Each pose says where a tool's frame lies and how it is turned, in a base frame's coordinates. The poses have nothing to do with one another.
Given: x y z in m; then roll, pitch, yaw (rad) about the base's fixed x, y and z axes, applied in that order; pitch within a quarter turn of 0, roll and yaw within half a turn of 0.
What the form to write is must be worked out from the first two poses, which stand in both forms.
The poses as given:
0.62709 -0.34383 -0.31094 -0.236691 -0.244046 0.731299
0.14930 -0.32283 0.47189 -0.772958 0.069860 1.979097
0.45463 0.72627 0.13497 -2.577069 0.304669 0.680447
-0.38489 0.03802 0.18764 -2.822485 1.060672 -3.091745
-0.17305 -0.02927 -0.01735 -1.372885 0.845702 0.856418
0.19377 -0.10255 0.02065 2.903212 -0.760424 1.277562
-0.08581 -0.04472 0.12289 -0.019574 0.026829 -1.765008
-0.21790 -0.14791 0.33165 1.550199 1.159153 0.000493
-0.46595 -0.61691 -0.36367 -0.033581 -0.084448 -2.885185
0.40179 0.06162 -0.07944 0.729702 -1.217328 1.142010
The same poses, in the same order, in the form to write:
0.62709 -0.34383 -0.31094; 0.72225 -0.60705 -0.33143; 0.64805 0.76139 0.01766; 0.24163 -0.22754 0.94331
0.14930 -0.32283 0.47189; -0.39608 -0.63765 -0.66070; 0.91556 -0.32896 -0.23138; -0.06980 -0.69655 0.71410
0.45463 0.72627 0.13497; 0.74149 0.40678 -0.53359; 0.60017 -0.75766 0.25642; -0.29998 -0.51037 -0.80594
-0.38489 0.03802 0.18764; -0.48768 0.22613 0.84323; -0.02433 0.96198 -0.27204; -0.87268 -0.15318 -0.46364
-0.17305 -0.02927 -0.01735; 0.43450 -0.62931 -0.64434; 0.50105 -0.42559 0.75354; -0.74844 -0.65026 0.13040
0.19377 -0.10255 0.02065; 0.20943 0.88320 0.41964; 0.69362 -0.43668 0.57290; 0.68923 0.17109 -0.70405
-0.08581 -0.04472 0.12289; -0.19292 0.98111 0.01403; -0.98085 -0.19244 -0.03009; -0.02683 -0.01957 0.99945
-0.21790 -0.14791 0.33165; 0.40012 0.91626 0.01937; 0.00020 0.02105 -0.99978; -0.91646 0.40003 0.00824
-0.46595 -0.61691 -0.36367; -0.96386 0.25072 0.09006; -0.25270 -0.96748 -0.01110; 0.08435 -0.03346 0.99587
0.40179 0.06162 -0.07944; 0.14392 -0.93793 0.31555; 0.31482 -0.25891 -0.91316; 0.93818 0.23076 0.25801

